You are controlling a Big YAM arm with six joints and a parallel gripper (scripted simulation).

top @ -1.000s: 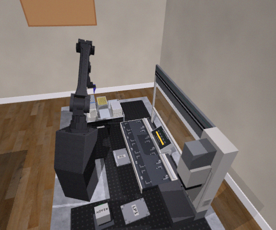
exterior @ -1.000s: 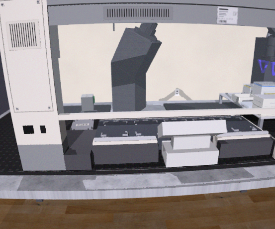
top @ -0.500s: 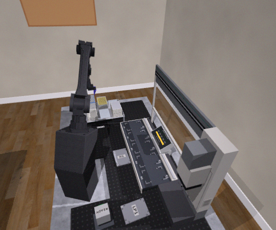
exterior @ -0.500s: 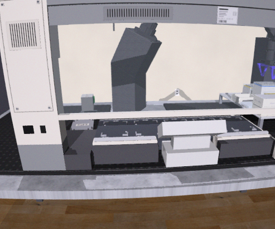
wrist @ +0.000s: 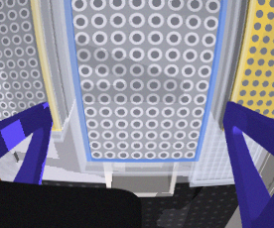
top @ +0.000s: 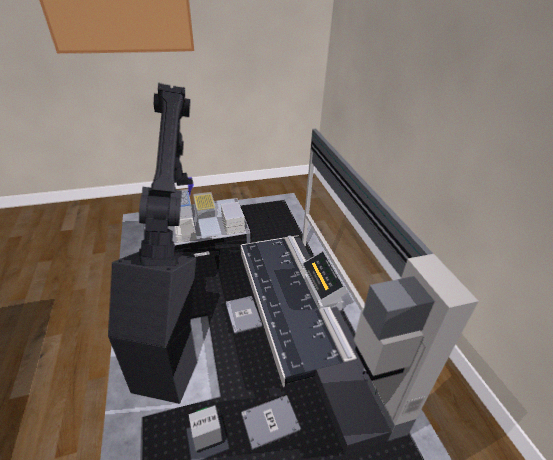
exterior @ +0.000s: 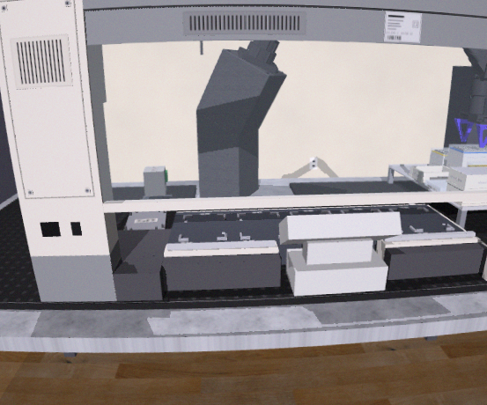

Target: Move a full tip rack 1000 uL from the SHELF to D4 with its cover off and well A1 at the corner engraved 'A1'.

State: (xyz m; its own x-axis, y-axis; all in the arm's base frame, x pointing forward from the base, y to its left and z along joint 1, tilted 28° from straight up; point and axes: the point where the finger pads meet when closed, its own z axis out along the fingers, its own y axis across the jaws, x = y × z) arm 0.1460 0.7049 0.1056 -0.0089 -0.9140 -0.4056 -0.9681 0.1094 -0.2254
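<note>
Now: hand 50 mm above the tip rack and 10 mm short of it. The rest, counted from my hand: stacked block 220 mm ahead, 130 mm to the right, 60 mm below; shelf 120 mm below, 60 mm to the right, 60 mm ahead; white tray 130 mm to the right, 110 mm below.
</note>
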